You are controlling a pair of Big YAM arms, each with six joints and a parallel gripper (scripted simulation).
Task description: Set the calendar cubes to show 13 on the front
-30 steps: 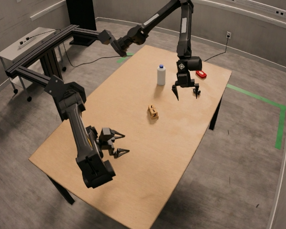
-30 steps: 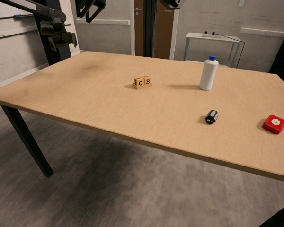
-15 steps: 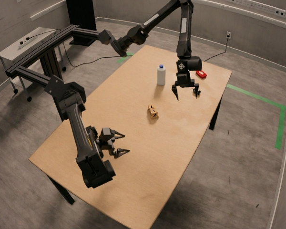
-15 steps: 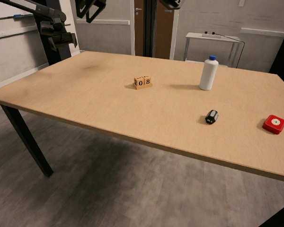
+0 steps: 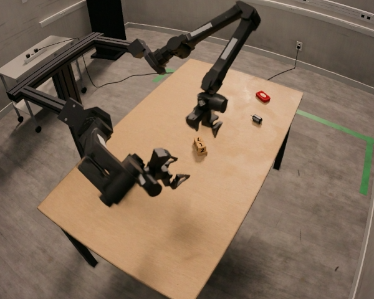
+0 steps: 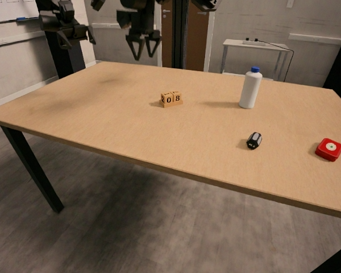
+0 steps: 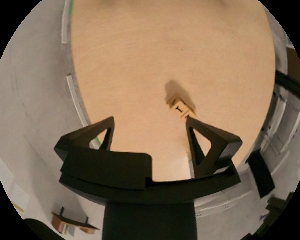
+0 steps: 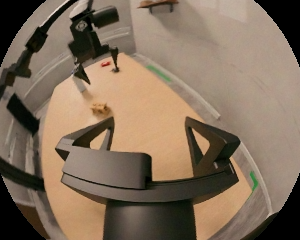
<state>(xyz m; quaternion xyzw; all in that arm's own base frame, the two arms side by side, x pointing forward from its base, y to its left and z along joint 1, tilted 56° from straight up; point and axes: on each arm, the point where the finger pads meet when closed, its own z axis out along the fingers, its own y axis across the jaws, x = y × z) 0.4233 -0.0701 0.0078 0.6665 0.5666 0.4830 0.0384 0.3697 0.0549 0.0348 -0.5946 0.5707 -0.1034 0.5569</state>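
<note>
Now: left hand 50 mm past the wooden digit cube, 70 mm to the right of it and 180 mm above it. The rest, counted from my left hand: white bottle: 120 mm behind, 420 mm to the left, 130 mm below; wooden cube: 80 mm behind, 100 mm to the left, 180 mm below; wooden tray: 60 mm behind, 90 mm to the left, 200 mm below.
</note>
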